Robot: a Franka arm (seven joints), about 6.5 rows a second.
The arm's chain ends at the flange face. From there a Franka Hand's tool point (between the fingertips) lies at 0.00 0.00 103.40 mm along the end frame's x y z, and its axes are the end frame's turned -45 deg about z.
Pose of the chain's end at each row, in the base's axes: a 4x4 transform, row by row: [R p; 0 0 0 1], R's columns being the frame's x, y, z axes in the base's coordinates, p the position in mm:
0.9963 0.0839 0.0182 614.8; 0.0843 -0.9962 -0.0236 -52.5; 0.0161 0.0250 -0.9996 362.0; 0 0 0 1
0.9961 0.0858 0.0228 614.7; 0.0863 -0.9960 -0.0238 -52.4; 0.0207 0.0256 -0.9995 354.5; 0 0 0 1
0.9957 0.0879 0.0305 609.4; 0.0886 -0.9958 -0.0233 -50.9; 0.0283 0.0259 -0.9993 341.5; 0 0 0 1
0.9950 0.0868 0.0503 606.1; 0.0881 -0.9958 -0.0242 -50.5; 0.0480 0.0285 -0.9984 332.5; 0 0 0 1
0.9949 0.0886 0.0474 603.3; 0.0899 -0.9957 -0.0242 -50.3; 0.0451 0.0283 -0.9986 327.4; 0 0 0 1
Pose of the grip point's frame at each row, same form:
0.6452 0.7638 0.0182 616.7; 0.7640 -0.6448 -0.0236 -54.9; -0.0063 0.0291 -0.9996 258.6; 0 0 0 1
0.6437 0.7650 0.0228 617.1; 0.7653 -0.6433 -0.0238 -54.9; -0.0035 0.0327 -0.9995 251.2; 0 0 0 1
0.6419 0.7662 0.0305 612.6; 0.7668 -0.6415 -0.0233 -53.3; 0.0017 0.0383 -0.9993 238.2; 0 0 0 1
0.6422 0.7649 0.0503 611.3; 0.7664 -0.6418 -0.0242 -53.0; 0.0138 0.0541 -0.9984 229.3; 0 0 0 1
0.6409 0.7662 0.0474 608.2; 0.7676 -0.6405 -0.0242 -52.8; 0.0119 0.0519 -0.9986 224.1; 0 0 0 1

